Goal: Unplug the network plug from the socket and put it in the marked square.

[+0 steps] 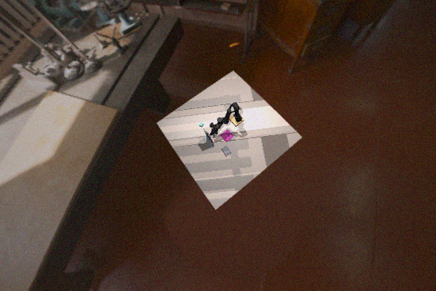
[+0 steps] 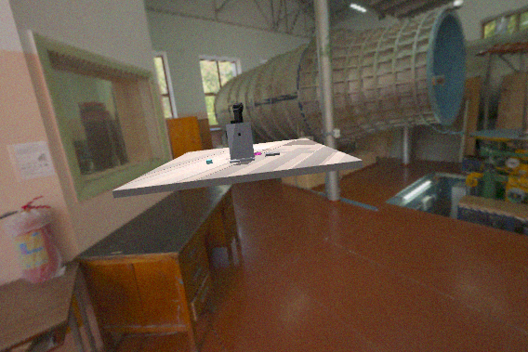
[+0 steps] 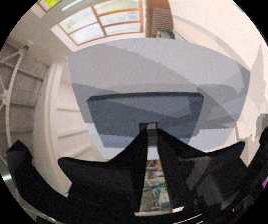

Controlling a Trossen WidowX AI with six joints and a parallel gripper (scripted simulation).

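Now: the network plug 10 mm ahead of my gripper tip. Also, from my gripper tip: dark grey flat piece 200 mm to the left, 170 mm below, 90 mm behind; grey upright panel 60 mm below, 20 mm ahead; magenta marked square 190 mm behind, 180 mm below, 40 mm to the left.
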